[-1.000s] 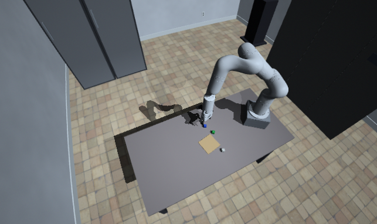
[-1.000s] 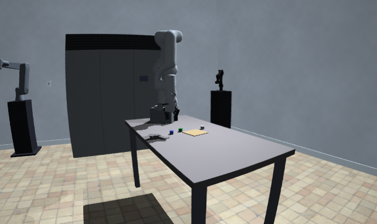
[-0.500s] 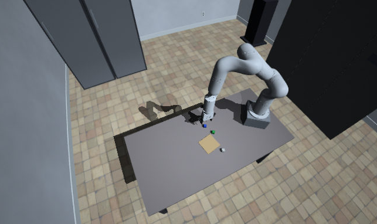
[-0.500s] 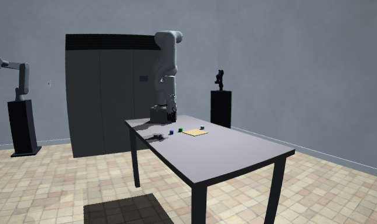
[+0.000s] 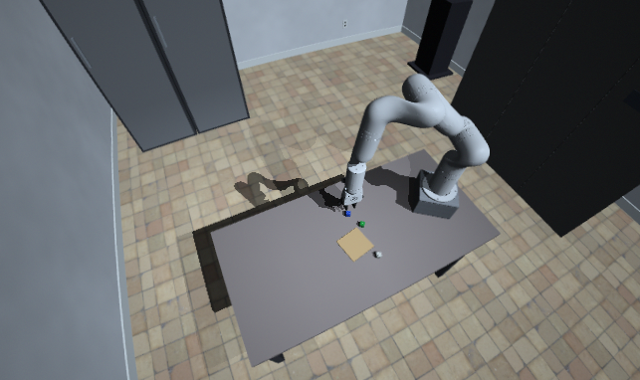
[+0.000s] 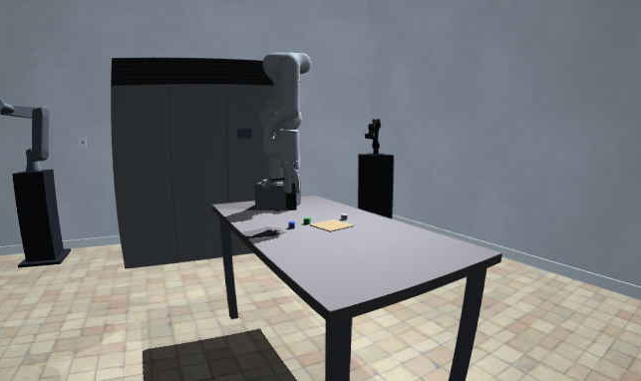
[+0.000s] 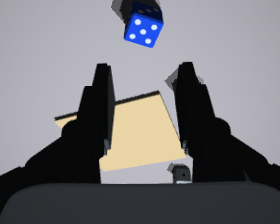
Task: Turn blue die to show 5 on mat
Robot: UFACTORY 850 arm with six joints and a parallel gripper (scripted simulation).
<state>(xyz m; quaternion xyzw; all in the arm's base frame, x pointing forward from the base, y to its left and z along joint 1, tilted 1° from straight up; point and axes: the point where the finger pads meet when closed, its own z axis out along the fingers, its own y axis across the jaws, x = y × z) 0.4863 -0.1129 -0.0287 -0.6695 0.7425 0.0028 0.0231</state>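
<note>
Right now my hand is 90 mm above the blue die. From my hand the other things lie so: white die 280 mm to the left, 90 mm below, 30 mm behind; then green die 90 mm to the left, 90 mm below, 40 mm behind; then mat 170 mm to the left, 100 mm below, 50 mm ahead.
</note>
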